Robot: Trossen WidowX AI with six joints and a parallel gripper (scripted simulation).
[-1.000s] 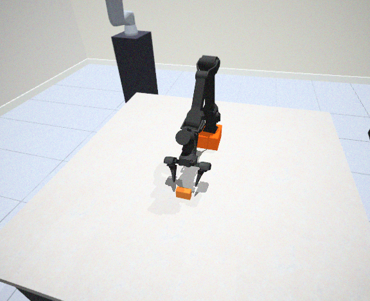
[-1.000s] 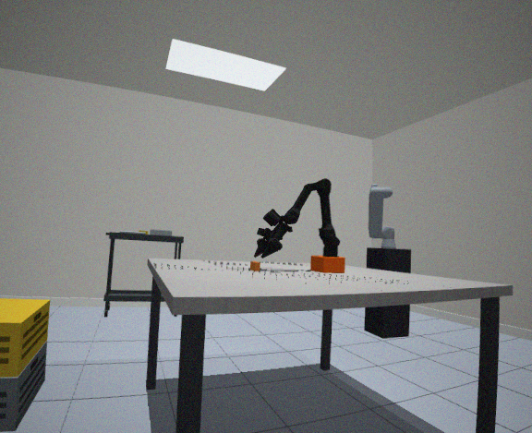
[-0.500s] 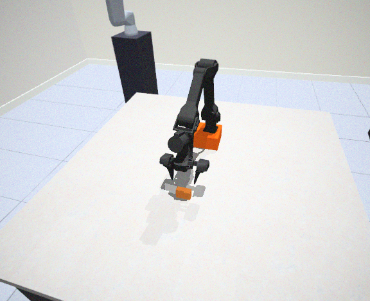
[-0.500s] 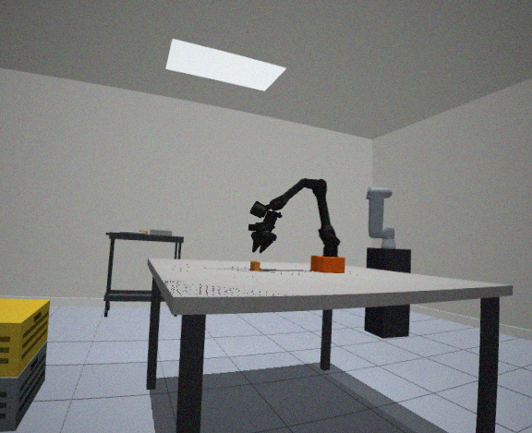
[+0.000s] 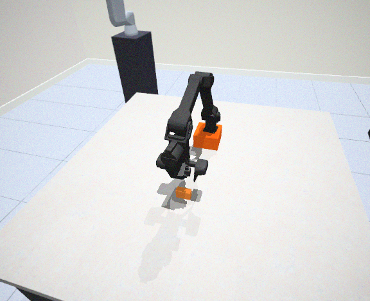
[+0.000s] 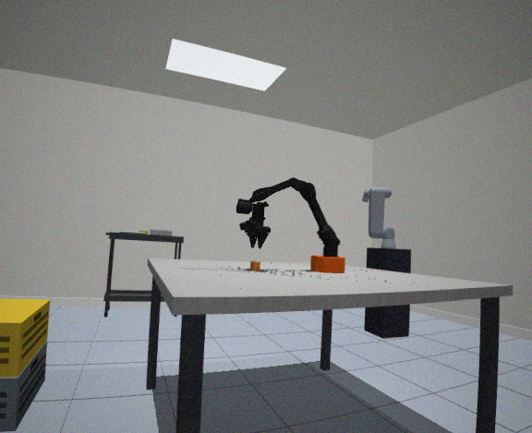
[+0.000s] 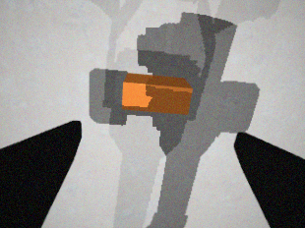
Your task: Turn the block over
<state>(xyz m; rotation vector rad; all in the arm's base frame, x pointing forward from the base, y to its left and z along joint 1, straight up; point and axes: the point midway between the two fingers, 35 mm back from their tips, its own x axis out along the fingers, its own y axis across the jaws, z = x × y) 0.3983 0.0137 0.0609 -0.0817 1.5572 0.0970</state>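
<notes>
The orange block lies 1 cm behind my gripper tip and 8 cm below it.
</notes>
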